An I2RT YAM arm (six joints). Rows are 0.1 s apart.
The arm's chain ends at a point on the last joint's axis. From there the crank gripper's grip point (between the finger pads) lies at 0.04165 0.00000 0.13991 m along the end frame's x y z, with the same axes.
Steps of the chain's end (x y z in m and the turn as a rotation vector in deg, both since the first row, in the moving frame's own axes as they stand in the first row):
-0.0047 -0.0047 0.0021 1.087 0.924 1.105
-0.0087 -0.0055 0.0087 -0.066 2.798 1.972
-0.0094 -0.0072 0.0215 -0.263 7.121 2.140
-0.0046 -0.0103 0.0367 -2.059 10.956 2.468
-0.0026 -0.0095 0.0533 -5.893 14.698 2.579
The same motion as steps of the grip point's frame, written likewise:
-0.0024 -0.0065 0.0014 1.087 0.924 1.105
-0.0019 -0.0038 0.0065 -0.066 2.798 1.972
0.0076 -0.0047 0.0153 -0.263 7.121 2.140
0.0211 -0.0031 0.0261 -2.059 10.956 2.468
0.0311 0.0068 0.0374 -5.893 14.698 2.579

